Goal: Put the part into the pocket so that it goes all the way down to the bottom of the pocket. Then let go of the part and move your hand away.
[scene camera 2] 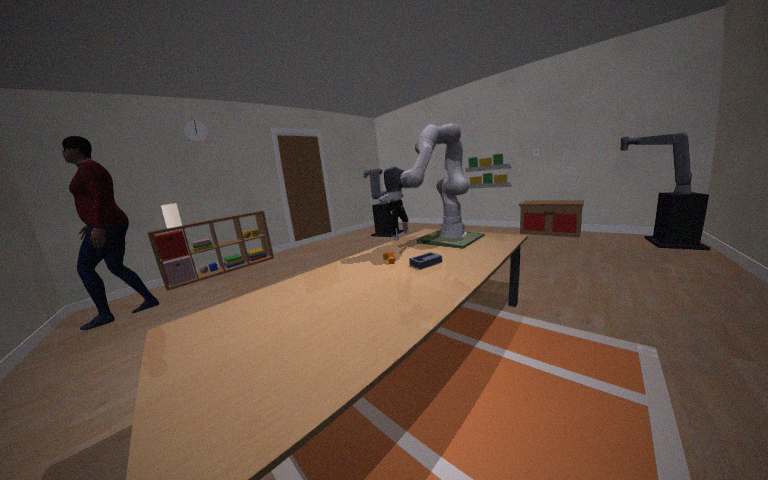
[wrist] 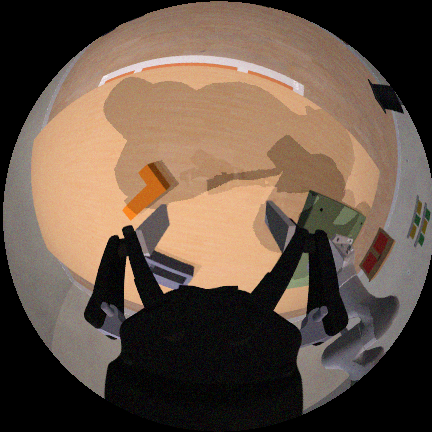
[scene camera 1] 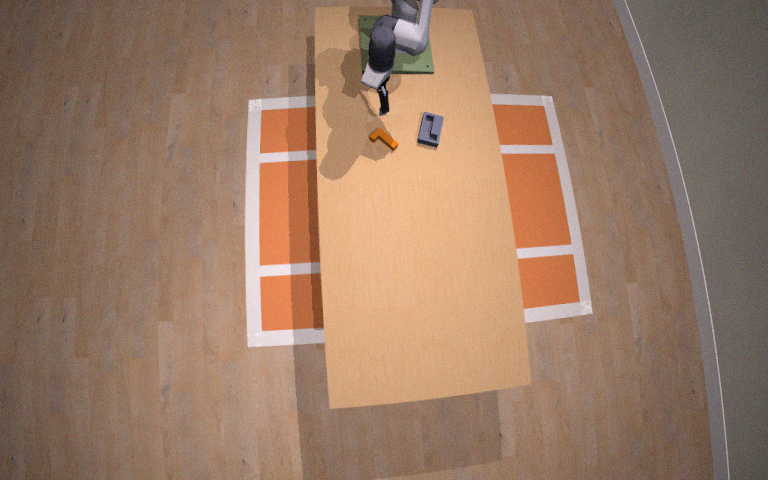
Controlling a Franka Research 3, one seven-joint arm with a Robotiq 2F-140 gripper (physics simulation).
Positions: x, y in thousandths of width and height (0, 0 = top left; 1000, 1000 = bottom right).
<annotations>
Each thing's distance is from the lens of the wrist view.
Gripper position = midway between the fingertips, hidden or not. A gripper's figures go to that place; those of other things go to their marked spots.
my gripper (wrist: 499, 492): 18 cm
orange L-shaped block (wrist: 360, 422): 26 cm
grey-blue block with pocket (wrist: 392, 631): 41 cm
The marked spots on the grey-blue block with pocket and the orange L-shaped block are 25 cm apart.
</annotations>
